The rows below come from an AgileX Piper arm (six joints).
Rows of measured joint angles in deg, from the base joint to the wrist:
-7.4 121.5 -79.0 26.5 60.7 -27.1
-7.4 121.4 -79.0 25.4 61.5 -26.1
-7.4 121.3 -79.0 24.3 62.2 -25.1
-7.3 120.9 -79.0 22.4 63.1 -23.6
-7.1 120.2 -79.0 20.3 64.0 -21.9
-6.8 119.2 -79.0 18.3 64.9 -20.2
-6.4 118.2 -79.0 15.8 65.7 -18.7
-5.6 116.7 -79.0 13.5 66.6 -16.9
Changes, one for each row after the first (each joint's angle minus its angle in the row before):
0.0 -0.1 0.0 -1.1 0.8 1.0
0.0 -0.1 0.0 -1.1 0.7 1.0
0.1 -0.4 0.0 -1.9 0.9 1.5
0.2 -0.7 0.0 -2.1 0.9 1.7
0.3 -1.0 0.0 -2.0 0.9 1.7
0.4 -1.0 0.0 -2.5 0.8 1.5
0.8 -1.5 0.0 -2.3 0.9 1.8

